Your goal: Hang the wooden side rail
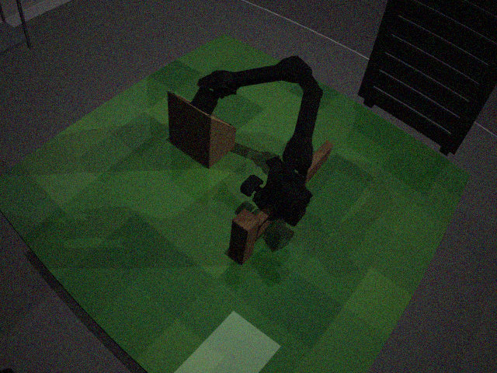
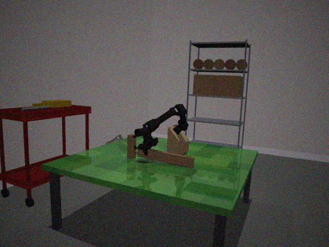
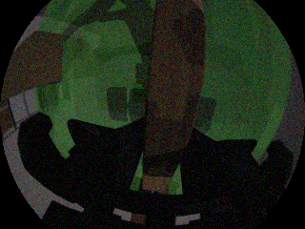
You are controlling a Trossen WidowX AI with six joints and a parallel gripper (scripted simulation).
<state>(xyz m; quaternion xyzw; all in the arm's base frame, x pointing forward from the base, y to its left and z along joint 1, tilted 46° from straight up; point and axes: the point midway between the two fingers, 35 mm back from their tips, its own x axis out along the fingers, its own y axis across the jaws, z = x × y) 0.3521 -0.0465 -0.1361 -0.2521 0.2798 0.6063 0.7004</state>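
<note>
The headboard post is 130 mm to the right of my gripper tip, 50 mm above it and 10 mm behind it.
</note>
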